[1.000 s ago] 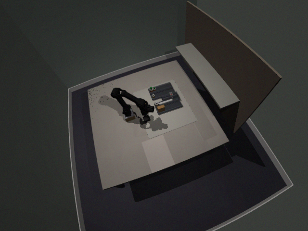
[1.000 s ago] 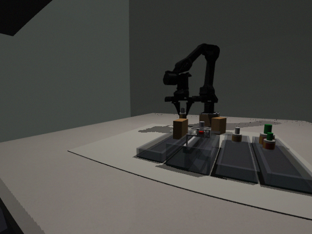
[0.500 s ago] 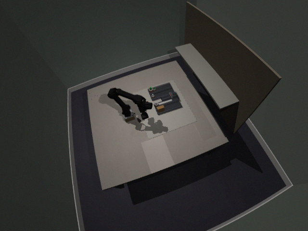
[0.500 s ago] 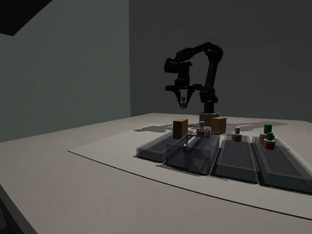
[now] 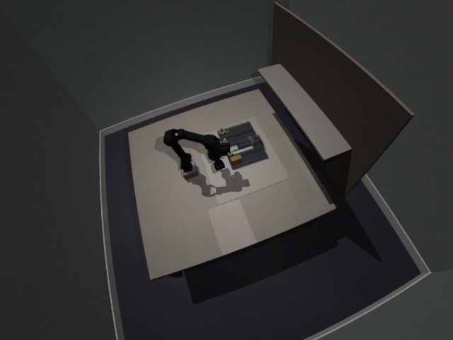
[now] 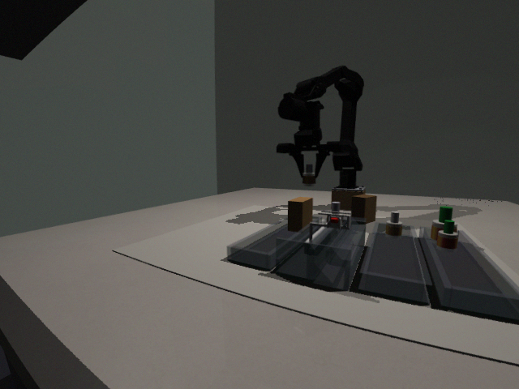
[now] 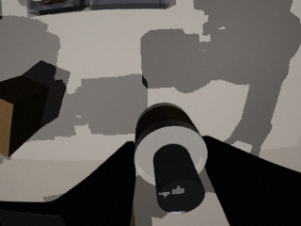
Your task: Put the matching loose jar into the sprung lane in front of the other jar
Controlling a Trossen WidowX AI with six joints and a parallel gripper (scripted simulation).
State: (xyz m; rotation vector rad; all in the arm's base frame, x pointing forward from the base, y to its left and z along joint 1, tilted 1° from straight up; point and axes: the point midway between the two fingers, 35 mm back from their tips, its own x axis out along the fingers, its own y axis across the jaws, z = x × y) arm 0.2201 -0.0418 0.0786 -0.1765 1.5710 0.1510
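Now: the sprung lane 24 cm ahead of my gripper tip, 17 cm to the left of it and 10 cm below it.
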